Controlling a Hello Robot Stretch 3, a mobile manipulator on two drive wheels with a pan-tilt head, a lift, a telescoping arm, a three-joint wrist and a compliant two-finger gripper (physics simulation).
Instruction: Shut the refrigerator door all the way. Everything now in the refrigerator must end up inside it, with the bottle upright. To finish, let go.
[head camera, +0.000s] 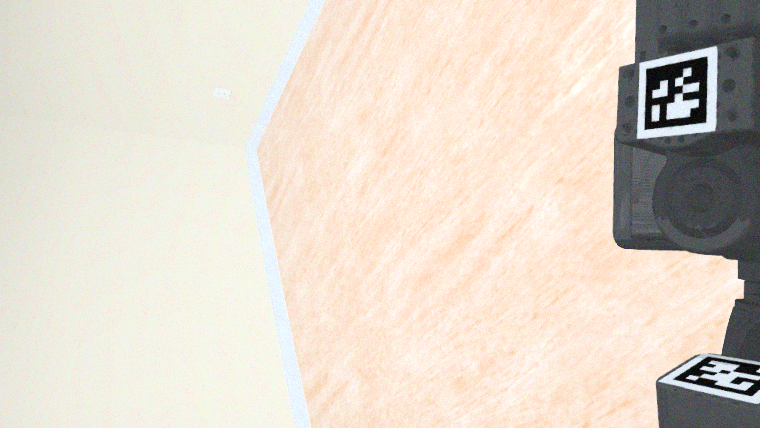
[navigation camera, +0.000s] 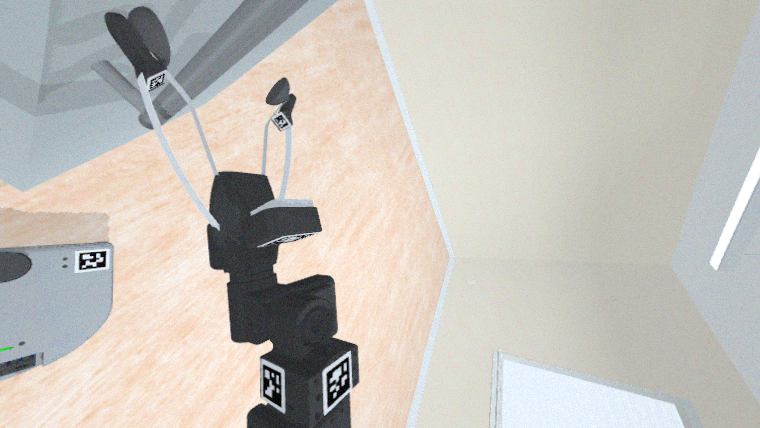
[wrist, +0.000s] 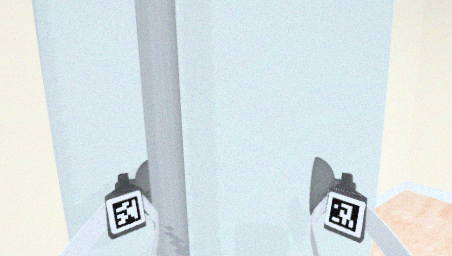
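Where they show: gripper, fingertip midpoint: (wrist: 235, 177); robot's base, origin of the base link: (navigation camera: 3, 265).
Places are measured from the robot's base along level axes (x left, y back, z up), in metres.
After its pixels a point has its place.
The refrigerator door (navigation camera: 31, 154) @(x -0.026, y -0.201, z 0.556 m) (wrist: 280, 100) @(x -0.174, y -0.354, z 1.033 m) is a smooth pale blue-grey panel ahead of the gripper in the wrist view and at the upper left in the navigation view. Its long grey vertical handle (navigation camera: 228, 47) @(x -0.090, y -0.185, z 1.070 m) (wrist: 159, 100) @(x -0.097, y -0.184, z 1.044 m) stands left of centre in the wrist view. My gripper (navigation camera: 212, 63) @(x -0.127, y -0.246, z 0.982 m) (wrist: 235, 177) @(x -0.127, y -0.246, z 0.982 m) is open with its fingers wide apart. The handle passes close beside the left fingertip and hides part of it; contact cannot be told. The right fingertip is over the smooth panel. The door's gap, the refrigerator's inside and the bottle do not show.
The robot's grey base (navigation camera: 58, 297) @(x -0.077, y 0.091, z 0.160 m) is at the left of the navigation view. Cream walls (head camera: 132, 212) @(x -3.583, y -0.018, z 0.904 m) (navigation camera: 531, 132) @(x -2.854, y -0.936, z 1.274 m) meet the light wood-toned floor (head camera: 452, 212) @(x -1.605, y 0.085, z 0.000 m) (navigation camera: 159, 319) @(x -0.309, y 0.262, z 0.000 m) along a pale baseboard (head camera: 273, 265) @(x -3.347, y -0.294, z 0.032 m). A pale framed panel (navigation camera: 585, 398) @(x -2.759, y 1.534, z 1.482 m) is at the lower right.
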